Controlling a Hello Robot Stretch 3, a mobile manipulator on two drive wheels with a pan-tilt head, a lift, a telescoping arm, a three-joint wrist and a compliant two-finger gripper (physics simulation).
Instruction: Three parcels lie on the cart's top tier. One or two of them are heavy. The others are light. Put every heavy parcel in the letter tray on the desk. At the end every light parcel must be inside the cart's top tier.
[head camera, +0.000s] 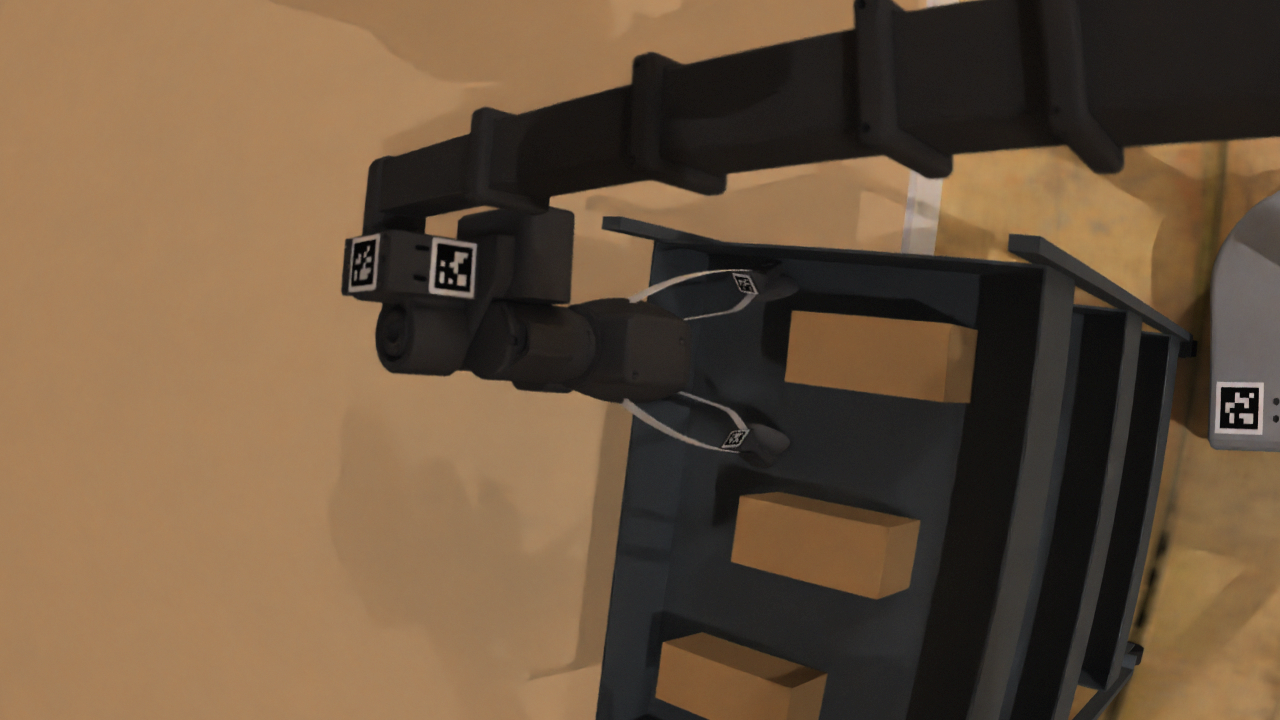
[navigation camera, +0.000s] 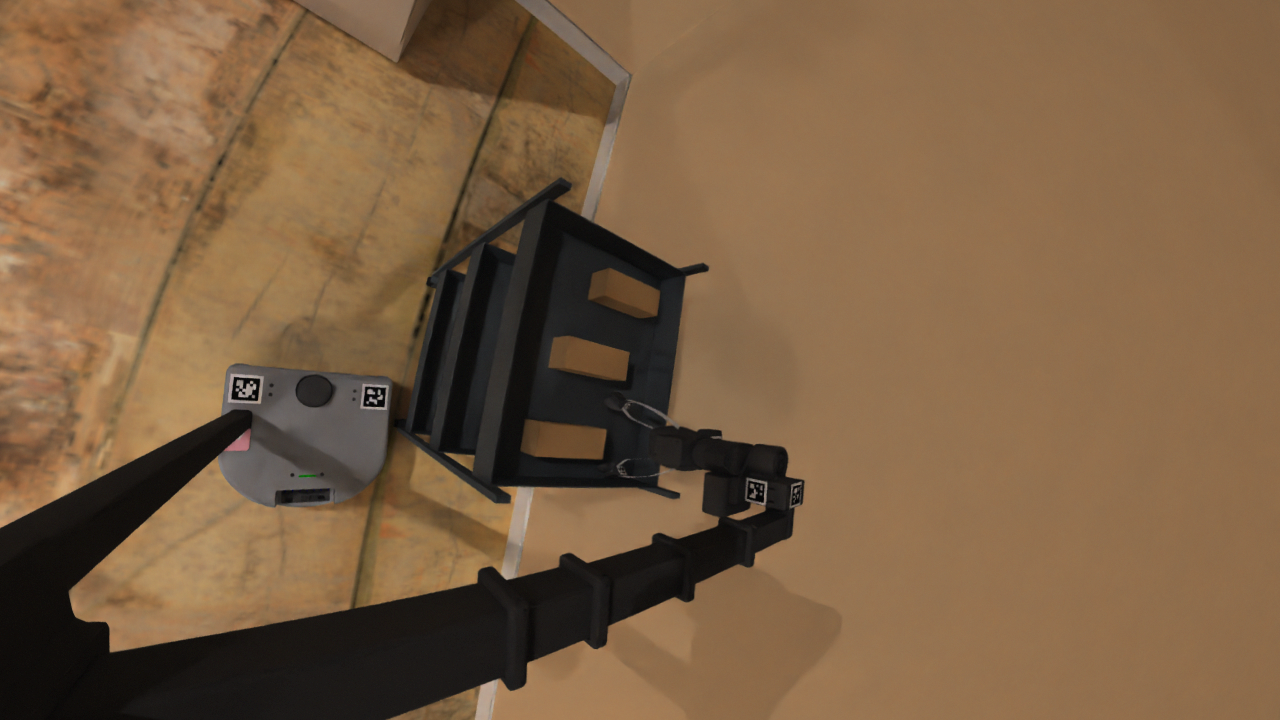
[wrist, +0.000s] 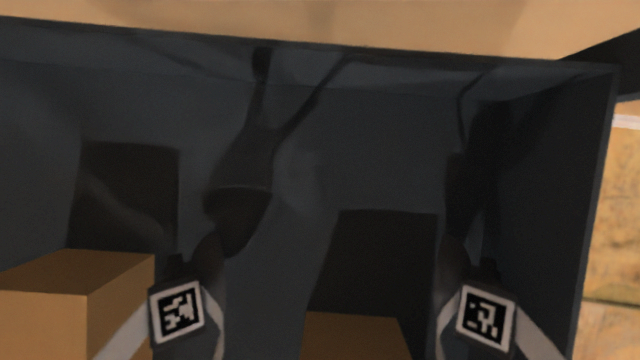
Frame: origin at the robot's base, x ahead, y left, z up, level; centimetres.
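Seen in the pictures: gripper, fingertip midpoint: (head camera: 783, 364) (navigation camera: 604, 433); robot's base at its link origin: (navigation camera: 314, 389).
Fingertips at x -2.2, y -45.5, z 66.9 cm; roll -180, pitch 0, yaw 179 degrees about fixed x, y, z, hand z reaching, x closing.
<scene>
Offsets run from my fingertips to a thing's top centre. "*": to the spot under its first point. Level surfaces: height alone.
Three brown box parcels lie apart in a row on the cart's dark top tier @(dz -0.6 cm) (head camera: 863, 456) (navigation camera: 581, 398) (wrist: 390, 150). The end parcel @(dx -0.6, dy +9.9, dz +4.6 cm) (head camera: 877, 356) (navigation camera: 563, 440) (wrist: 355, 335) is nearest my gripper, the middle parcel @(dx +13.2, dy +6.0, dz +4.6 cm) (head camera: 819, 546) (navigation camera: 588, 358) (wrist: 45, 320) lies beside it, and the far parcel @(dx +26.3, dy -0.9, dz +4.6 cm) (head camera: 738, 676) (navigation camera: 623, 293) is at the other side. My gripper (head camera: 774, 360) (navigation camera: 612, 435) (wrist: 329, 260) is open and empty. Its fingertips are over the tier, off the near end of the end parcel. Weights cannot be seen. The letter tray and desk are not recognisable in these views.
Raised walls surround the top tier, and corner posts (navigation camera: 691, 268) stick out. Lower tiers @(* dx +11.5, dy +20.1, dz -27.1 cm) (head camera: 1096, 501) (navigation camera: 465, 349) lie beneath it. My base (head camera: 1253, 331) (navigation camera: 313, 456) stands close to the cart. My long arm (head camera: 769, 107) (navigation camera: 375, 631) runs alongside it. A pale block (navigation camera: 366, 17) stands at the top.
</scene>
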